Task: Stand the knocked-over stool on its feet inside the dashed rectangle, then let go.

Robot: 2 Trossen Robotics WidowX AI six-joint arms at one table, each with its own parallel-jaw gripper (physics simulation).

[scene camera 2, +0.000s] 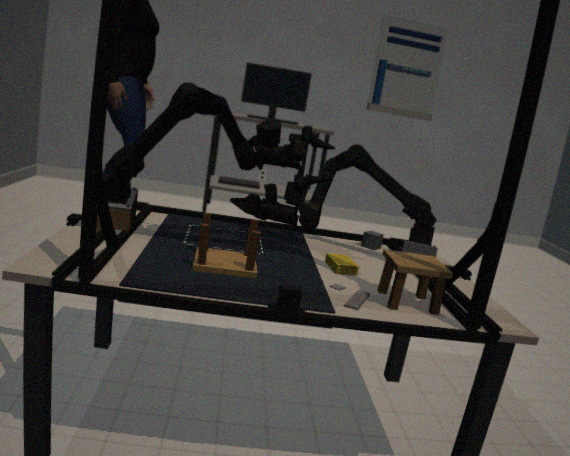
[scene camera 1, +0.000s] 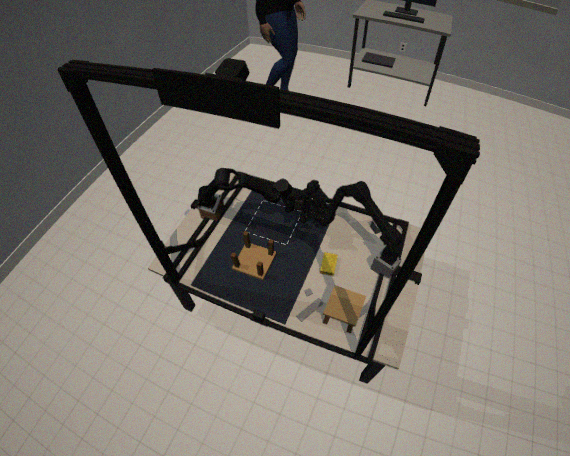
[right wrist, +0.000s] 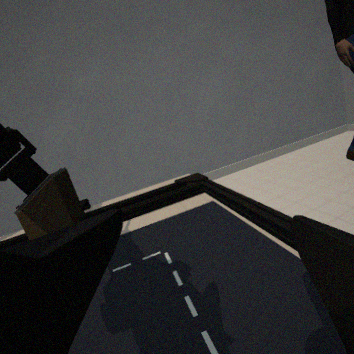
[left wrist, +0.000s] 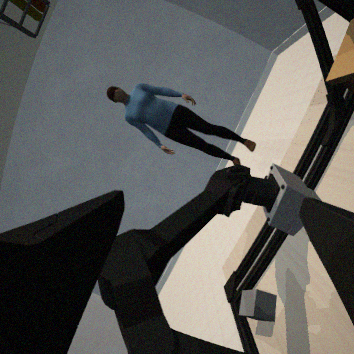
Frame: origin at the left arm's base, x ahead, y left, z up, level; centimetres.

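Seen in the pictures: left gripper, between the fingertips: (scene camera 2: 332, 163) (scene camera 1: 326, 209) (left wrist: 214, 202); right gripper, between the fingertips: (scene camera 2: 234, 201) (right wrist: 207, 220); left arm's base, origin of its link: (scene camera 2: 116, 195) (scene camera 1: 209, 201) (right wrist: 40, 186); right arm's base, origin of its link: (scene camera 2: 420, 244) (scene camera 1: 388, 258) (left wrist: 270, 192).
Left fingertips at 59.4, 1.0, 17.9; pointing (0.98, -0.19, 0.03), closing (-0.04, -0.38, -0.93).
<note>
Offsets run from my left fingertips to a thing's top centre, as dx, dy, dz. Level surfaces: height alone.
The knocked-over stool {-26.7, -18.8, -16.7} (scene camera 1: 255, 261) (scene camera 2: 225, 264) lies upside down on the dark mat {dz -28.0} (scene camera 1: 240, 295) (scene camera 2: 175, 290), its seat flat on the mat and its legs pointing up. It is in front of the dashed rectangle (scene camera 1: 287, 243) (scene camera 2: 186, 236) (right wrist: 191, 306), outside it. My left gripper (scene camera 2: 321, 143) is open and empty, high above the back of the table. My right gripper (scene camera 2: 239, 201) (right wrist: 206, 220) is open and empty, lower, above the back of the mat near the rectangle. Both are apart from the stool. In scene camera 1 the dark grippers crowd together.
A second stool {+19.0, -29.9, -17.3} (scene camera 1: 351, 299) (scene camera 2: 417, 263) stands upright at the front right. A yellow block {+6.1, -8.1, -25.7} (scene camera 1: 329, 263) (scene camera 2: 342, 264) lies right of the mat. A grey block {+22.8, +21.6, -23.3} (scene camera 2: 372, 240) (left wrist: 257, 305) is behind it. Small flat grey pieces {+5.7, -32.2, -27.9} (scene camera 2: 357, 300) lie nearer the front. A black frame (scene camera 1: 120, 175) surrounds the table.
</note>
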